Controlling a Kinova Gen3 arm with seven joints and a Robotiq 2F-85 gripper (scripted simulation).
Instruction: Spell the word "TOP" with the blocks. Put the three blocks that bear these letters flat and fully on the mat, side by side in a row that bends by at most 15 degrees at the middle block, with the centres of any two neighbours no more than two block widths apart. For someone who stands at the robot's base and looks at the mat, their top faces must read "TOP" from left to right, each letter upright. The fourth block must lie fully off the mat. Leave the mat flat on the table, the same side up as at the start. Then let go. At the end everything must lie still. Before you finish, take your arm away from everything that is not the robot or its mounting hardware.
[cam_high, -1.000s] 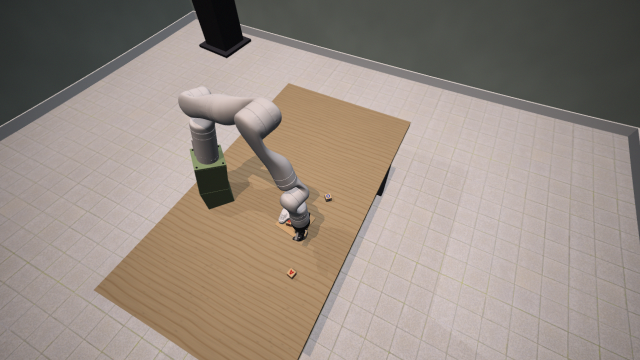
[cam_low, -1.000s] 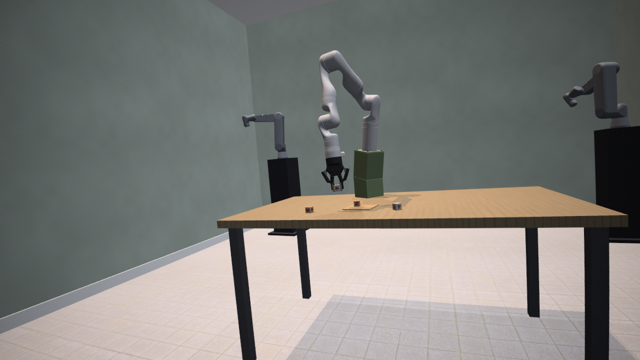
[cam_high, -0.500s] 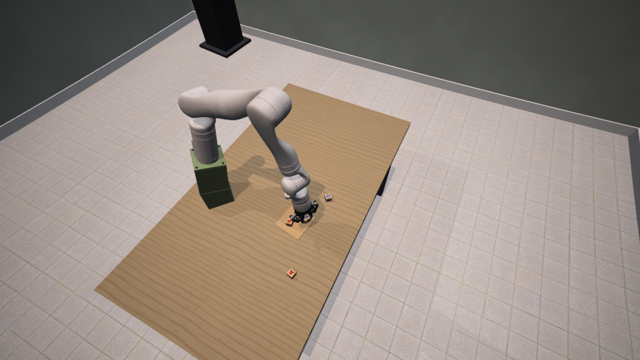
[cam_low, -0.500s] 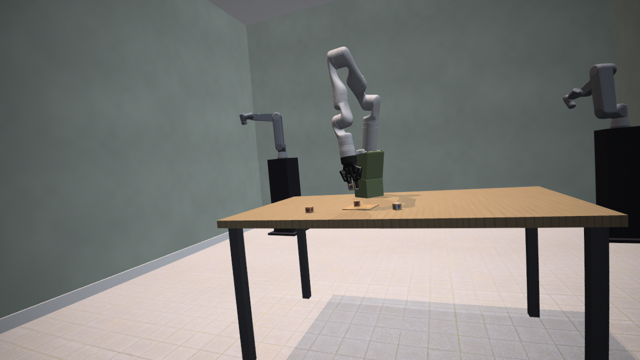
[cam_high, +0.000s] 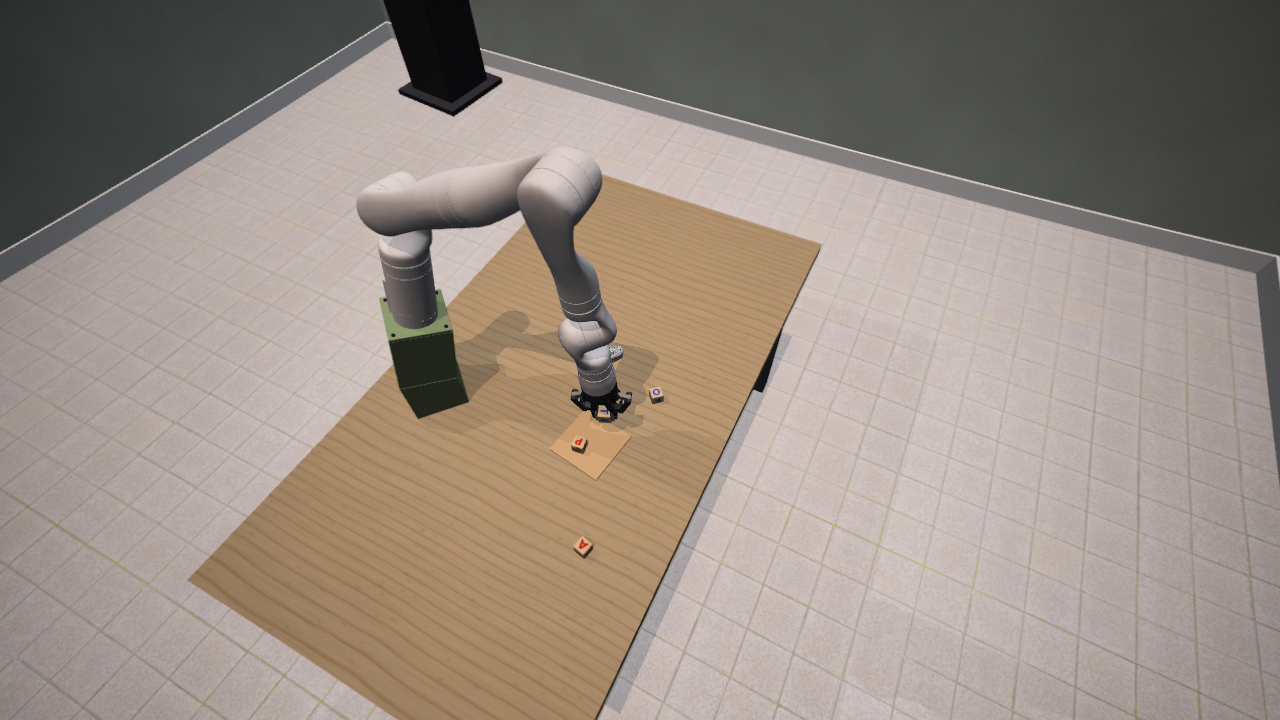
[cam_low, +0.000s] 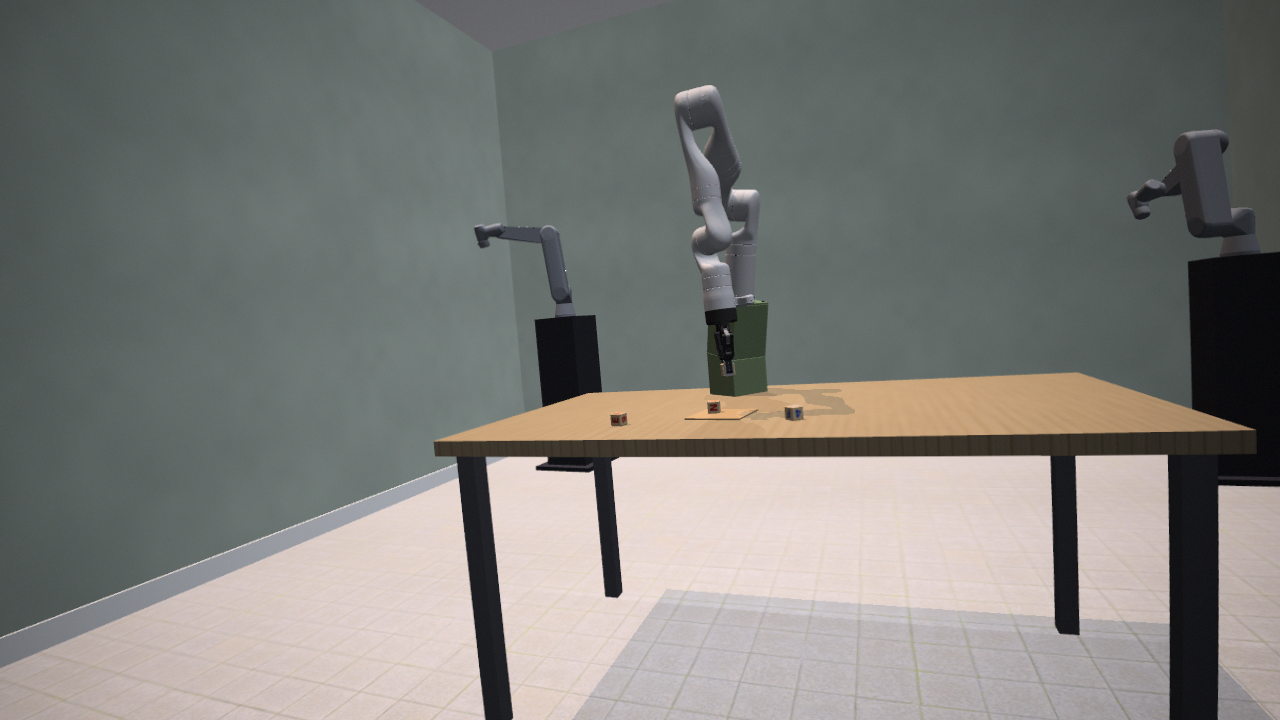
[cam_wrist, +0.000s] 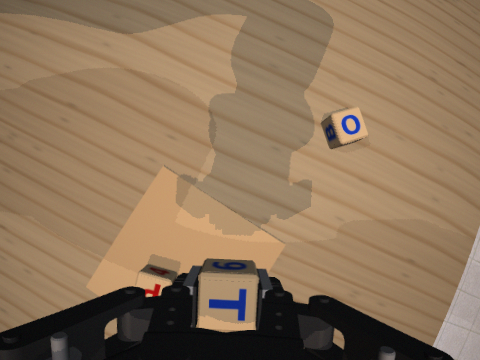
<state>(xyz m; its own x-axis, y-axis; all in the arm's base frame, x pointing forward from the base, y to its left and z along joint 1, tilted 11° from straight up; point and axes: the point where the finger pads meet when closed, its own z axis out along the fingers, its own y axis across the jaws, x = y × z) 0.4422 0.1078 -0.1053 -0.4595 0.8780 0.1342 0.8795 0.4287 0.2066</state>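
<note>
Now: hand 120 mm above the tan mat, 30 mm to the left of it and 30 mm past it.
</note>
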